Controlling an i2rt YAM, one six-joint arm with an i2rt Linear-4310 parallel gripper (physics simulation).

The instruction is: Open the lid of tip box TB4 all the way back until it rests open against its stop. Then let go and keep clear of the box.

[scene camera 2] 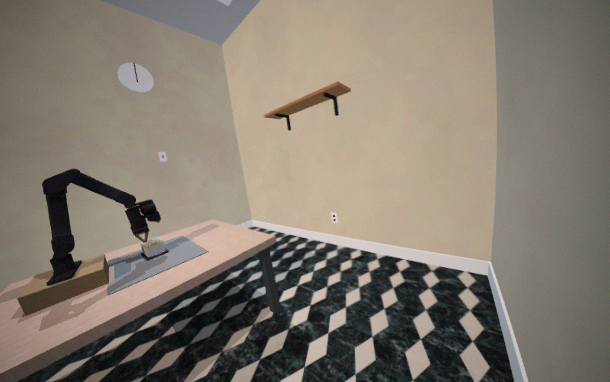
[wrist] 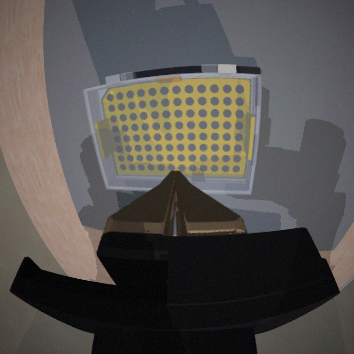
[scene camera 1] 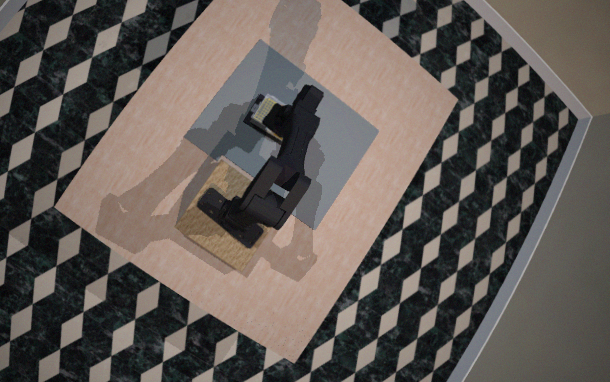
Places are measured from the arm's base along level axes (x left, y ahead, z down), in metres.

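Pixels of known places: gripper, fingertip midpoint: [scene camera 2: 145, 242] [wrist: 174, 177] [scene camera 1: 274, 123]; arm's base at its link origin: [scene camera 2: 66, 272] [scene camera 1: 230, 218].
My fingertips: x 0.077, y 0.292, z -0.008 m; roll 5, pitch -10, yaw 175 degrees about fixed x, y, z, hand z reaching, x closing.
For each thing: its top centre in the pictures, then the offset to it from my fingertips. "pt": a spot on its surface instead. Level surfaces: height alone.
- tip box at its top centre: [wrist: 167, 139] [scene camera 1: 277, 115] [scene camera 2: 151, 241] dx +0.008, dy +0.026, dz +0.005 m
- clear lid at a spot on its surface: [wrist: 222, 187] pt dx -0.035, dy -0.004, dz +0.005 m
- black holder at a spot on its surface: [wrist: 187, 70] pt dx +0.007, dy +0.074, dz +0.074 m
- blue-grey mat at its surface level: dz +0.082 m
- pinkish wooden table at its surface level: dz +0.085 m
The tip box [scene camera 1: 266, 110] [scene camera 2: 154, 249] [wrist: 177, 127] has a yellow rack with rows of round holes, seen through a clear lid [wrist: 222, 187]. The lid lies over the rack and looks closed; a slight tilt cannot be ruled out. No TB4 label can be read. A black holder [wrist: 187, 70] shows along the box's far side. My gripper [scene camera 2: 145, 240] [wrist: 174, 177] is shut and empty. Its joined fingertips point down at the near edge of the lid, over its middle in the wrist view. Whether they touch the lid is unclear. The arm hides the fingertips in scene camera 1.
The box stands on a blue-grey mat [scene camera 1: 345, 135] [scene camera 2: 190, 246] [wrist: 305, 45] on a pinkish wooden table [scene camera 1: 410, 100] [scene camera 2: 240, 239]. The arm's base stands on a wooden block [scene camera 1: 195, 229] [scene camera 2: 90, 285] beside the mat. A shelf [scene camera 2: 310, 101] hangs on the far wall.
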